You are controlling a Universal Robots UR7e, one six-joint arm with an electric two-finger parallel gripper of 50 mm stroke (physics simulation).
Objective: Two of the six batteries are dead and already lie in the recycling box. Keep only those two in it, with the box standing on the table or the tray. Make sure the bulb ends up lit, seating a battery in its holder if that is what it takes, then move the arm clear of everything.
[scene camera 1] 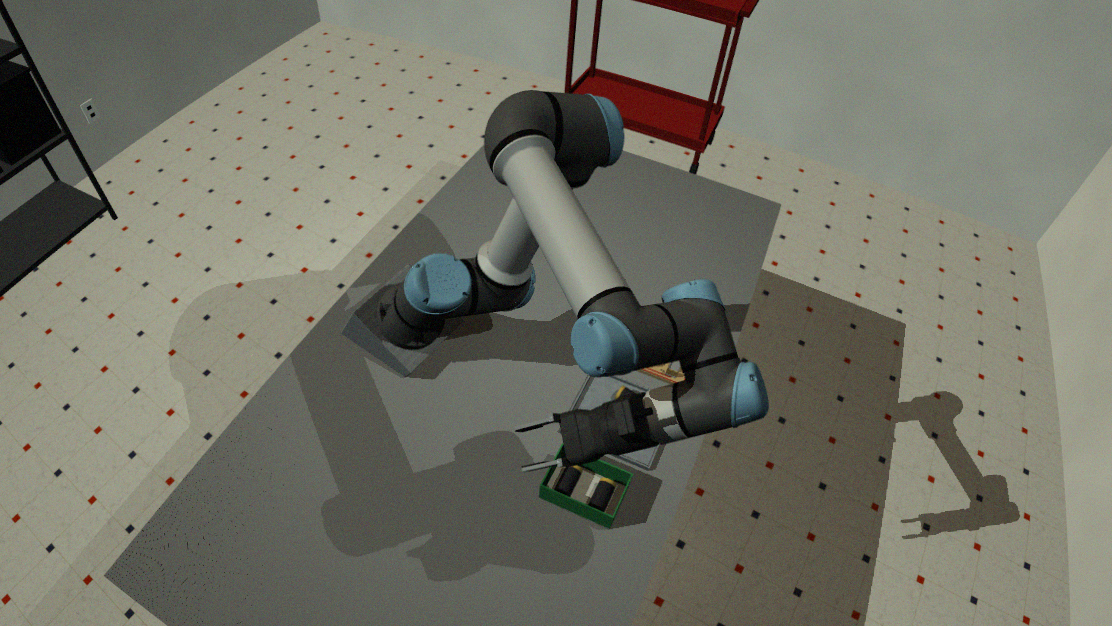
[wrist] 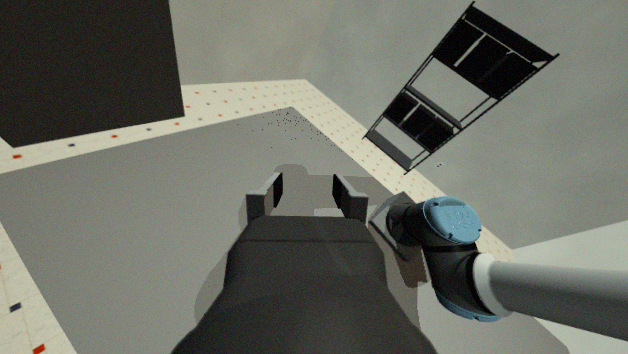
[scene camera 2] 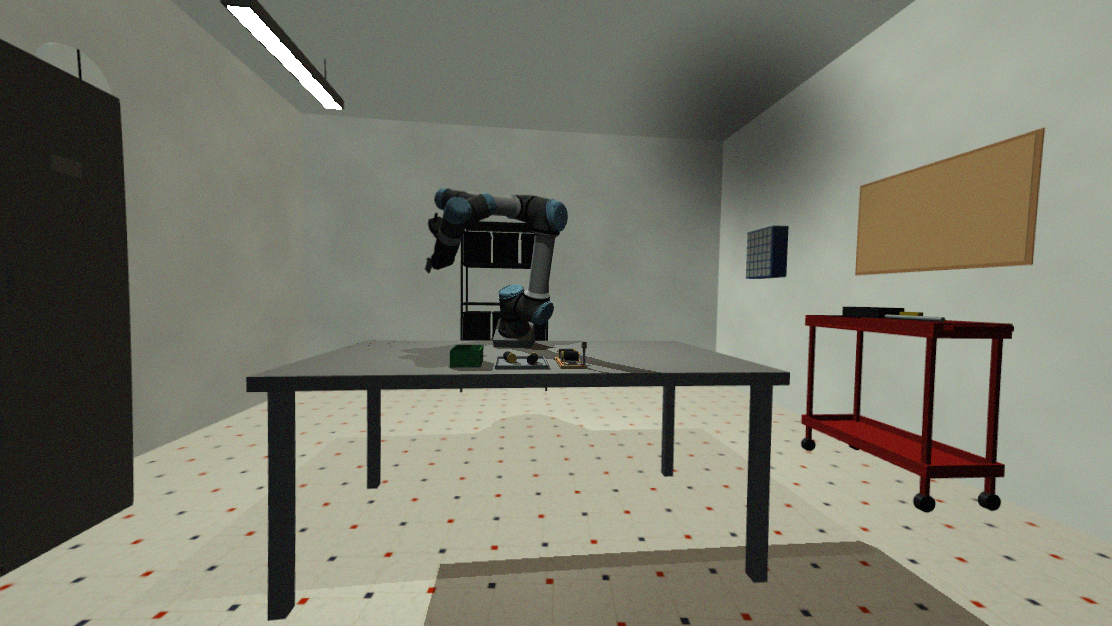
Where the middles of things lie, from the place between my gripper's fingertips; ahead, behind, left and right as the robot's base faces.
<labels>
I see the green recycling box [scene camera 2: 461, 356] 7 cm ahead of my hand, 13 cm to the left of it and 31 cm below it. The rest, counted from my hand: grey tray [scene camera 1: 597, 390] (5 cm ahead, 32 cm to the left, 34 cm below).
</labels>
